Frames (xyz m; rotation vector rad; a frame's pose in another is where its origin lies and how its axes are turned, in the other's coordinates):
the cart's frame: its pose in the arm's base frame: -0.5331 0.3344 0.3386 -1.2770 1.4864 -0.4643
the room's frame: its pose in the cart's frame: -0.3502 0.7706 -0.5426 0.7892 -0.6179 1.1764
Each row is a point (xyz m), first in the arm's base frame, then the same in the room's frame.
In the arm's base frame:
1: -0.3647 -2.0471 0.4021
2: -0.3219 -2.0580 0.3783
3: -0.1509 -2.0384 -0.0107
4: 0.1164 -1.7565 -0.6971
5: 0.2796 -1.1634 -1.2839
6: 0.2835 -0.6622 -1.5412
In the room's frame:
1: -0.3849 -2.6755 1.2782
2: -0.3468 -2.6928 1.3059
3: 0.0715 -2.7640 1.2770
4: 0.8453 -2.6472 1.1784
5: 1.5497 -2.2013 1.0118
6: 1.8774 -1.7682 0.8621

